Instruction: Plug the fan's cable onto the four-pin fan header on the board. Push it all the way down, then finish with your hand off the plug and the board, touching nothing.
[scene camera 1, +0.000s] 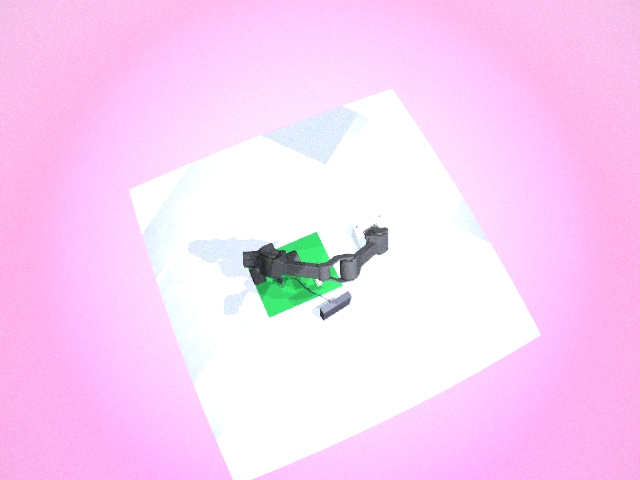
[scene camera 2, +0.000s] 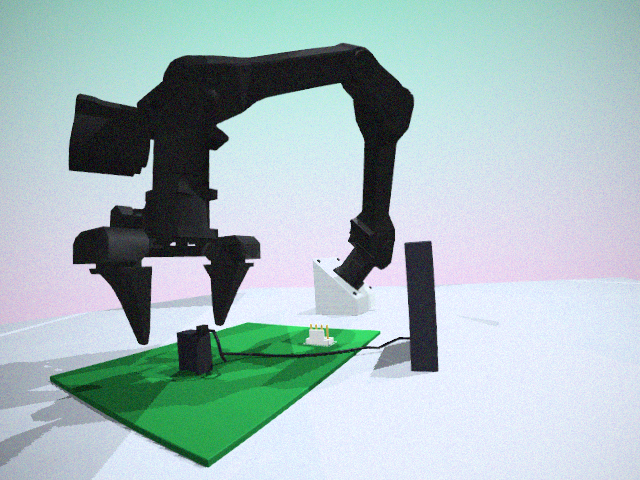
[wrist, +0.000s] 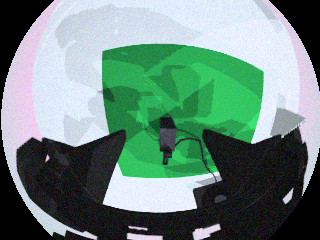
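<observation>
A green board (scene camera 2: 205, 417) is here, and I find it in scene camera 1 (scene camera 1: 276, 299) and in the wrist view (wrist: 197, 88) too. There is a black fan plug (scene camera 2: 194, 346) as well. My own gripper (scene camera 2: 185, 334), which also appears in the wrist view (wrist: 165, 133), is open and holds nothing.
</observation>
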